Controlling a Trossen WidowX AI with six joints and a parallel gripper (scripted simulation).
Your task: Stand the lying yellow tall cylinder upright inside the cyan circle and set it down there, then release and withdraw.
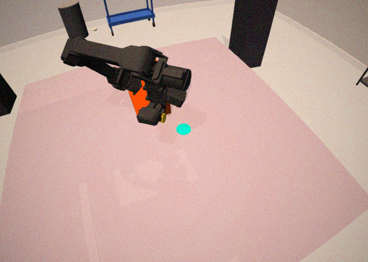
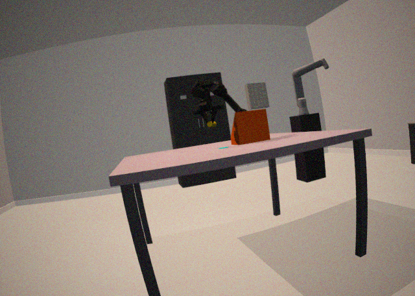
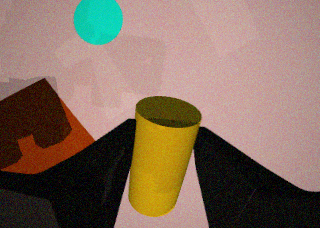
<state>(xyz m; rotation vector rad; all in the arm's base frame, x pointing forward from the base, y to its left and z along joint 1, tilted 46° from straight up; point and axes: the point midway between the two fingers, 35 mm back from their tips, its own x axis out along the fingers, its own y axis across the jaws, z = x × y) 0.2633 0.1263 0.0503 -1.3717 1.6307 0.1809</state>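
Now: the yellow cylinder 1 cm behind my gripper tip and 2 cm to the right of it. The rest, counted from my gripper tip: cyan circle (4 cm behind, 9 cm to the left, 15 cm below).
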